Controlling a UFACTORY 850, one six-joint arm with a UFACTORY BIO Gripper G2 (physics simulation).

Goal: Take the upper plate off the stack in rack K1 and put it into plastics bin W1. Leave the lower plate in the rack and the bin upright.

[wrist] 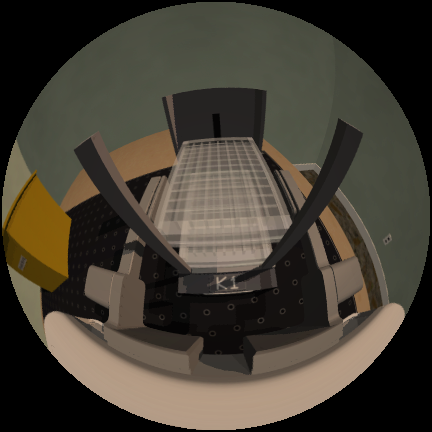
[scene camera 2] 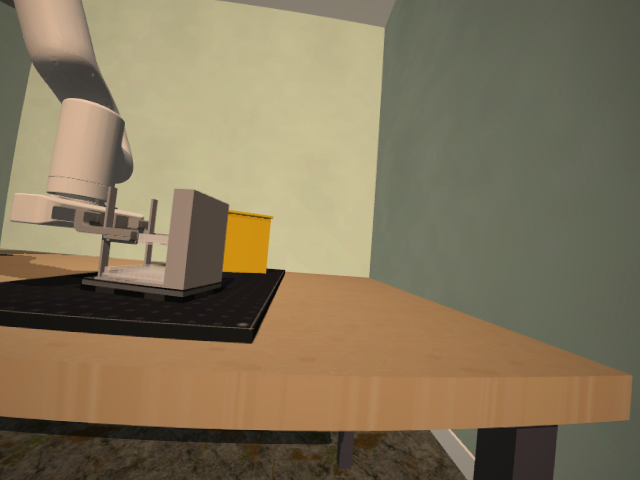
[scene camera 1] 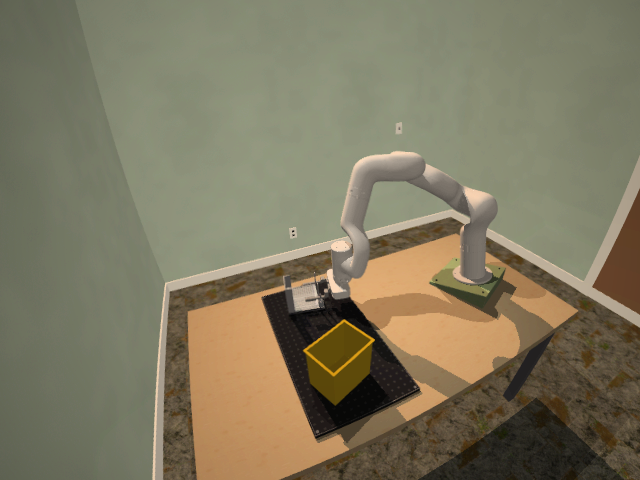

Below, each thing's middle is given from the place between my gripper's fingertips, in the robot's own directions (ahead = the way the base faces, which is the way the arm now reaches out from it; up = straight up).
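Yellow bin W1 [scene camera 1: 337, 362] in sight; my gripper 400 mm to the right of it, 40 mm short of it, 10 mm below it.
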